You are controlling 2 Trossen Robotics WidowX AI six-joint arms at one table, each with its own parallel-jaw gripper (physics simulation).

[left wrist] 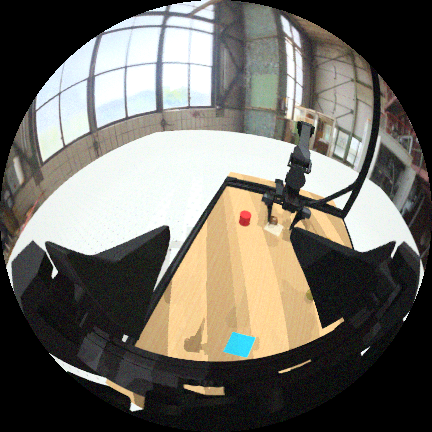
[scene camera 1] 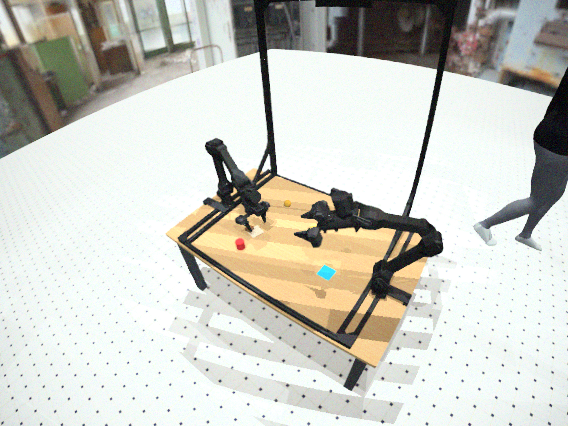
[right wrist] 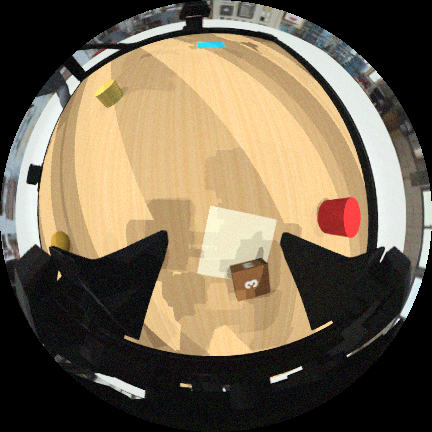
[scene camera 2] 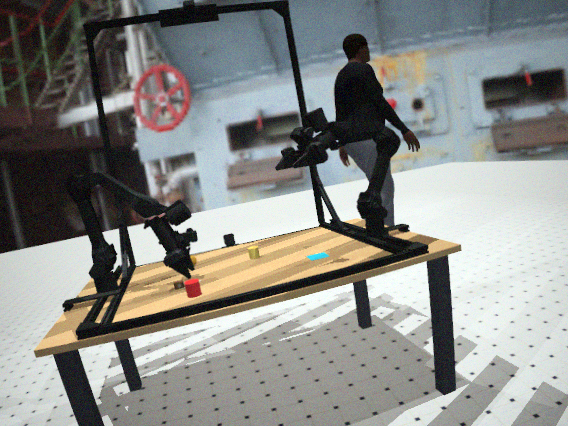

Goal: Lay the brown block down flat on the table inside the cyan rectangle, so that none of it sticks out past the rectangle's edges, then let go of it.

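Seen in the pictures: left gripper, between the fingertips: (left wrist: 233, 232) (scene camera 1: 297, 225) (scene camera 2: 284, 168); right gripper, between the fingertips: (left wrist: 278, 225) (scene camera 1: 258, 227) (right wrist: 226, 237) (scene camera 2: 191, 274); left arm's base, origin of its link: (scene camera 1: 379, 289) (scene camera 2: 376, 234); right arm's base, origin of its link: (scene camera 1: 227, 202) (right wrist: 206, 381) (scene camera 2: 107, 290).
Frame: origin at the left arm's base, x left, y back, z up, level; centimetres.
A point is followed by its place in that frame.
Observation:
The brown block (scene camera 2: 179, 285) @(x -20.6, y -67.3, z -0.8 cm) (left wrist: 273, 220) @(x -21.8, y -65.7, z 0.0 cm) (right wrist: 250, 282) @(x -22.3, y -66.7, z 0.0 cm), with a white 3 on one face, sits at the lower right edge of the cream square (left wrist: 273, 229) @(x -21.4, y -62.5, z -1.8 cm) (right wrist: 215, 240) @(x -23.4, y -62.2, z -1.8 cm) (scene camera 1: 256, 231) @(x -21.9, y -63.1, z -1.8 cm). My right gripper (scene camera 1: 257, 226) @(x -22.4, y -61.8, z 1.0 cm) (scene camera 2: 185, 270) @(x -22.4, y -61.8, z 1.0 cm) (left wrist: 278, 225) @(x -22.4, y -61.8, z 1.0 cm) (right wrist: 226, 237) @(x -22.4, y -61.8, z 1.0 cm) is open above the table beside the block; the block lies between and below its fingers in the right wrist view, not held. The cyan rectangle (scene camera 1: 326, 272) @(x -5.2, y -23.7, z -1.8 cm) (scene camera 2: 318, 256) @(x -4.7, y -23.9, z -1.8 cm) (left wrist: 239, 344) @(x -5.2, y -23.8, z -1.8 cm) (right wrist: 211, 45) @(x -5.6, y -25.2, z -1.8 cm) lies bare, far from the block. My left gripper (scene camera 1: 299, 225) @(x 0.0, y -34.6, z 29.3 cm) (scene camera 2: 286, 166) @(x 0.0, y -34.6, z 29.3 cm) (left wrist: 233, 232) @(x 0.0, y -34.6, z 29.3 cm) is open and empty, high above the table.
A red cylinder (scene camera 1: 240, 244) @(x -8.3, y -65.5, z 2.0 cm) (scene camera 2: 193, 288) @(x -7.8, y -67.2, z 0.7 cm) (left wrist: 245, 218) @(x -9.7, y -64.5, z 1.9 cm) (right wrist: 340, 217) @(x -11.7, y -65.7, z 1.9 cm) stands near the block. A yellow cylinder (scene camera 2: 254, 252) @(x -27.0, y -35.4, z 0.5 cm) (right wrist: 109, 93) @(x -28.3, y -36.6, z 0.6 cm) stands farther off. An orange-yellow ball (scene camera 1: 287, 203) @(x -43.5, y -52.9, z 1.1 cm) (right wrist: 60, 241) @(x -43.0, y -53.6, z 0.7 cm) lies toward the back. A black frame (scene camera 2: 260, 291) @(x 11.0, y -56.0, z 0.0 cm) runs along the table's edges.

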